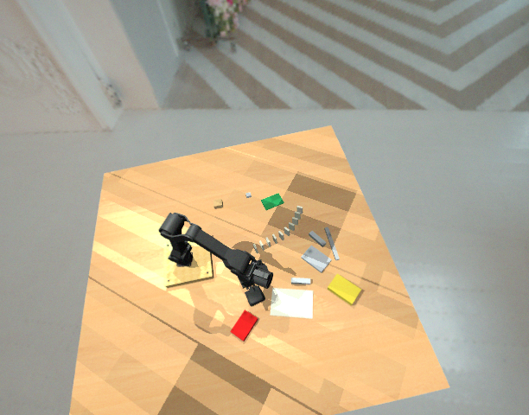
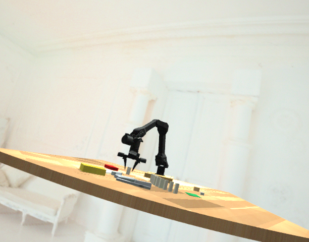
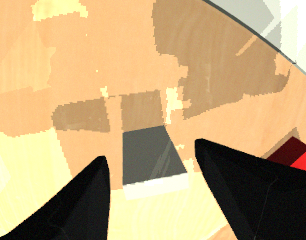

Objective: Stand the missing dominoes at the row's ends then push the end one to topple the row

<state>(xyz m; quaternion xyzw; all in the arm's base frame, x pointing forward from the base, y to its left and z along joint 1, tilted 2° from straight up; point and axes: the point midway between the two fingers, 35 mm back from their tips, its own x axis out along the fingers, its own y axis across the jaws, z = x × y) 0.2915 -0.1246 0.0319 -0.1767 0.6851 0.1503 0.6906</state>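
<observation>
Right now my gripper tip is 20 mm past the red block, 140 mm to the left of it and 10 mm above it. Round my gripper tip: light grey piece (200 mm ahead, 30 mm to the left, 10 mm below); then white sheet (160 mm ahead, 50 mm to the right, 20 mm below); then grey plate (270 mm ahead, 130 mm to the left, 20 mm below).
</observation>
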